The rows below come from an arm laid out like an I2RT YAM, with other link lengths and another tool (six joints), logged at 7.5 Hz.
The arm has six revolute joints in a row. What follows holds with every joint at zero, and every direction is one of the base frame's.
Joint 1 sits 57.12 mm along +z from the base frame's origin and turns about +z.
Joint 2 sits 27.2 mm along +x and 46.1 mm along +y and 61.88 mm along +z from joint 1 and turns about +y.
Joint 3 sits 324.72 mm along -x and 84.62 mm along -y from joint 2 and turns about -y.
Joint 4 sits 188.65 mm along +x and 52.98 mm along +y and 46.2 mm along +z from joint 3 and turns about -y.
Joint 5 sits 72.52 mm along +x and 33.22 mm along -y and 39.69 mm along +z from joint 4 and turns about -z.
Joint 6 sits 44.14 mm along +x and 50.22 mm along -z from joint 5 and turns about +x.
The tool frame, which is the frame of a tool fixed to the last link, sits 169 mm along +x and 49 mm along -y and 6 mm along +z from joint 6; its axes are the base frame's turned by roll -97.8, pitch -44.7 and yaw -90 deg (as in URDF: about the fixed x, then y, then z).
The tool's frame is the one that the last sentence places.
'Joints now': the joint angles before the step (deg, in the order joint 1, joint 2, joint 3, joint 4, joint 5, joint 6). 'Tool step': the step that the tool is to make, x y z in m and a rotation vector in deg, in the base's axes. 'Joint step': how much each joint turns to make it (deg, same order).
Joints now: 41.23, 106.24, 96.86, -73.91, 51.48, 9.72
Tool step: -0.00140, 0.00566, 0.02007, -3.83, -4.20, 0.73
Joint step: 2.47, 0.00, 0.01, -1.06, 5.82, 1.92
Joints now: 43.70, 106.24, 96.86, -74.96, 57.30, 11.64
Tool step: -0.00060, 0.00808, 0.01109, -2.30, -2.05, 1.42
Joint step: 1.82, 0.02, 0.00, -0.30, 3.10, 0.19
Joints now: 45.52, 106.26, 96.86, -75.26, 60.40, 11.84
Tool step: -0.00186, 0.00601, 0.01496, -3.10, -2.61, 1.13
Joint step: 1.75, 0.00, 0.00, -0.97, 4.07, 0.59
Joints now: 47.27, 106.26, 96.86, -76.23, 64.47, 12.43
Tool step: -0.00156, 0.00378, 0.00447, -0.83, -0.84, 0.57
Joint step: 0.87, 0.00, 0.01, -0.52, 1.20, 0.51
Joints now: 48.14, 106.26, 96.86, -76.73, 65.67, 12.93
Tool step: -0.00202, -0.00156, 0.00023, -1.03, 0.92, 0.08
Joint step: 0.09, 0.00, 0.00, -1.40, 0.00, 0.02
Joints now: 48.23, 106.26, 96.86, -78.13, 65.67, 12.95
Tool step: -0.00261, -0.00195, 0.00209, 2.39, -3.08, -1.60
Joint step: 0.19, 0.01, -0.05, -0.07, 0.79, 4.34
